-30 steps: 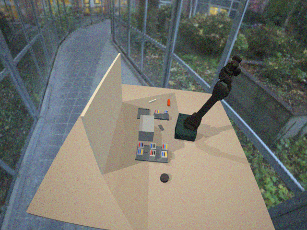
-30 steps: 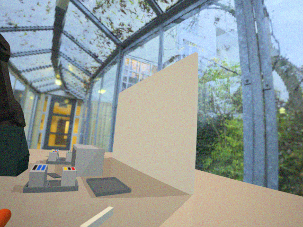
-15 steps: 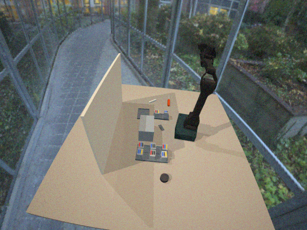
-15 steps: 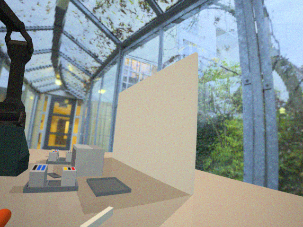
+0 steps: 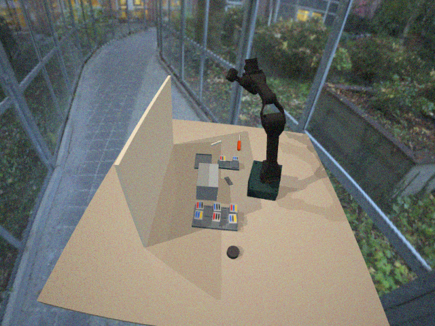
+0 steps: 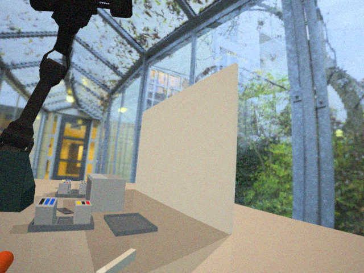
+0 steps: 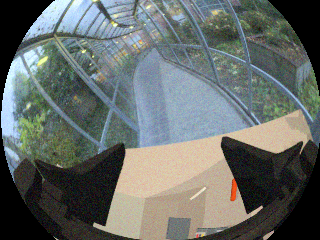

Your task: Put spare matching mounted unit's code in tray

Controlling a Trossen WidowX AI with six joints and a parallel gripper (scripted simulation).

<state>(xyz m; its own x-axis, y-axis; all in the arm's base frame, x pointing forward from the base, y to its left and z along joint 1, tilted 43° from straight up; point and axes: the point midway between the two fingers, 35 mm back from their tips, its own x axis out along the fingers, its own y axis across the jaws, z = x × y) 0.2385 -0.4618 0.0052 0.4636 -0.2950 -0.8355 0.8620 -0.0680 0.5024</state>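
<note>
Right now my gripper tip is 380 mm above the grey spare and 220 mm to the right of it. Also, from my gripper tip: tall beige partition (460 mm to the left, 280 mm ahead, 200 mm below); grey mounted unit (430 mm to the left, 370 mm below, 40 mm ahead); grey tray (410 mm below, 220 mm to the left, 40 mm behind).
</note>
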